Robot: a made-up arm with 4 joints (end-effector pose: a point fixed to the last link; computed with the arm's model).
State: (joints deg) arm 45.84 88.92 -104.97 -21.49
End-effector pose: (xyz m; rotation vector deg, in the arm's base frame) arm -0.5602 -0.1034 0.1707 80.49 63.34 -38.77
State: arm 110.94 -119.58 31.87 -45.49
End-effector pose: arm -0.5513 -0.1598 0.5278 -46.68 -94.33 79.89
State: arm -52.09 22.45 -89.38 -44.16
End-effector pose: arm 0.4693 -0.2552 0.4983 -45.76 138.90 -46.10
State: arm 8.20 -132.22 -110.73 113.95
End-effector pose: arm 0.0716 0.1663 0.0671 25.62 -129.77 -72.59
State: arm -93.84 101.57 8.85 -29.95
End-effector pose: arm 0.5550 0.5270 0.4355 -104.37 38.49 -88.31
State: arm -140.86 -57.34 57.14 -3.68
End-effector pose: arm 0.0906 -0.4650 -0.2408 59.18 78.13 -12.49
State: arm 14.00 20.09 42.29 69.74
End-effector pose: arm -0.3276 -0.1784 0.8252 -36.81 -43.69 43.81
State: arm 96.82 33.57 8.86 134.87
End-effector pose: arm -0.6307 0.0493 0.2678 -90.39 -68.84 65.43
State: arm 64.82 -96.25 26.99 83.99
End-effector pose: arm -0.5227 0.1970 0.7050 83.45 32.50 -139.20
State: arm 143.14 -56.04 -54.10 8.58
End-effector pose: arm -0.6506 -0.0740 0.0885 -66.77 -76.34 -3.03
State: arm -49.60 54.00 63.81 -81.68
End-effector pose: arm -0.1302 0.4332 0.5488 -29.72 -45.82 -105.97
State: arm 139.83 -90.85 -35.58 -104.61
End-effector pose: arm -0.4382 -0.0753 -0.3418 0.48 -138.14 -49.55
